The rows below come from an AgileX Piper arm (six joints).
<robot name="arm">
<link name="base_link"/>
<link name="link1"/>
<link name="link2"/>
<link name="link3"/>
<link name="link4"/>
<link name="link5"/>
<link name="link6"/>
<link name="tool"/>
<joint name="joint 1" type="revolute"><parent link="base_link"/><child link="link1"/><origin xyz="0 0 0.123" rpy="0 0 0"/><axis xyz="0 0 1"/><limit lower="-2.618" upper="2.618"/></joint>
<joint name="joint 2" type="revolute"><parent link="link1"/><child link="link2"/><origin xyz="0 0 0" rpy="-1.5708 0 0"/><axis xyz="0 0 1"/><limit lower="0" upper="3.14"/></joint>
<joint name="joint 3" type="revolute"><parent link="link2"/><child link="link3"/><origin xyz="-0.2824 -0.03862 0" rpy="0 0 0"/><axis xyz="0 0 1"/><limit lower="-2.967" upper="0"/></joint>
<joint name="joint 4" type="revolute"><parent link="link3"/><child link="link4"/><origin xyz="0.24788 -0.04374 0" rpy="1.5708 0 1.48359"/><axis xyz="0 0 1"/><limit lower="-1.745" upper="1.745"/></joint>
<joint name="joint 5" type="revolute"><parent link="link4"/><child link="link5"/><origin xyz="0 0 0" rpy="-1.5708 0 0"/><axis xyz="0 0 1"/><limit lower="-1.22" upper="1.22"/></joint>
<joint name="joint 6" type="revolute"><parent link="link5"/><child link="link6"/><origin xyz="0 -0.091 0" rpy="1.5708 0 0"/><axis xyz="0 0 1"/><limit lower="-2.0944" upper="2.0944"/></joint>
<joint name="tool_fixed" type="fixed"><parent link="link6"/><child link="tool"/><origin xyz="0 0 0" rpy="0 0 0"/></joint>
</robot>
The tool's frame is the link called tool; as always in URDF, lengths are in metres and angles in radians.
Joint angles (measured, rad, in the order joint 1, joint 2, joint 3, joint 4, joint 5, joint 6), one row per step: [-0.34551, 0.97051, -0.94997, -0.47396, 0.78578, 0.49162]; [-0.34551, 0.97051, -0.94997, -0.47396, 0.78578, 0.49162]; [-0.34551, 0.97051, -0.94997, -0.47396, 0.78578, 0.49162]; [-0.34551, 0.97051, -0.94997, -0.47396, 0.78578, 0.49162]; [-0.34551, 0.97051, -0.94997, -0.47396, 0.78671, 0.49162]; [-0.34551, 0.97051, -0.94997, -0.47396, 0.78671, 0.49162]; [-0.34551, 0.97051, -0.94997, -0.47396, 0.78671, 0.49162]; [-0.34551, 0.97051, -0.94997, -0.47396, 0.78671, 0.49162]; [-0.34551, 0.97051, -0.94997, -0.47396, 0.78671, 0.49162]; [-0.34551, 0.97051, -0.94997, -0.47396, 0.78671, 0.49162]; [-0.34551, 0.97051, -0.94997, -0.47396, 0.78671, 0.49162]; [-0.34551, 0.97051, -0.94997, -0.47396, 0.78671, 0.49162]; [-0.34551, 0.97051, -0.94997, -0.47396, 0.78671, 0.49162]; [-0.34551, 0.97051, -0.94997, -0.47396, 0.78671, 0.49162]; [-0.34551, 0.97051, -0.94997, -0.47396, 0.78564, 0.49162]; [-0.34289, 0.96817, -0.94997, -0.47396, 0.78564, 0.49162]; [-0.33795, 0.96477, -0.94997, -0.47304, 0.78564, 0.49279]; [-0.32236, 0.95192, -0.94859, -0.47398, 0.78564, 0.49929]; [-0.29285, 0.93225, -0.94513, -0.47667, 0.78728, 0.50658]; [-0.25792, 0.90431, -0.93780, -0.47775, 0.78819, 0.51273]
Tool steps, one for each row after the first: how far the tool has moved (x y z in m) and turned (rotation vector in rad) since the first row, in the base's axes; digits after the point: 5 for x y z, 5 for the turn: [0.00000, 0.00000, 0.00000, 0.00000, 0.00000, 0.00000]; [0.00000, 0.00000, 0.00000, 0.00000, 0.00000, 0.00000]; [0.00000, 0.00000, 0.00000, 0.00000, 0.00000, 0.00000]; [-0.00006, -0.00001, -0.00006, 0.00031, 0.00077, -0.00042]; [-0.00006, -0.00001, -0.00006, 0.00031, 0.00077, -0.00042]; [-0.00006, -0.00001, -0.00006, 0.00031, 0.00077, -0.00042]; [-0.00006, -0.00001, -0.00006, 0.00031, 0.00077, -0.00042]; [-0.00006, -0.00001, -0.00006, 0.00031, 0.00077, -0.00042]; [-0.00006, -0.00001, -0.00006, 0.00031, 0.00077, -0.00042]; [-0.00006, -0.00001, -0.00006, 0.00031, 0.00077, -0.00042]; [-0.00006, -0.00001, -0.00006, 0.00031, 0.00077, -0.00042]; [-0.00006, -0.00001, -0.00006, 0.00031, 0.00077, -0.00042]; [-0.00006, -0.00001, -0.00006, 0.00031, 0.00077, -0.00042]; [0.00001, 0.00000, 0.00001, -0.00005, -0.00012, 0.00006]; [-0.00028, 0.00063, 0.00045, -0.00084, -0.00232, 0.00268]; [-0.00059, 0.00178, 0.00106, -0.00041, -0.00648, 0.00701]; [-0.00220, 0.00534, 0.00304, -0.00107, -0.02060, 0.01881]; [-0.00451, 0.01150, 0.00551, -0.00336, -0.03779, 0.04324]; [-0.00858, 0.01895, 0.00808, -0.00560, -0.05978, 0.07427]
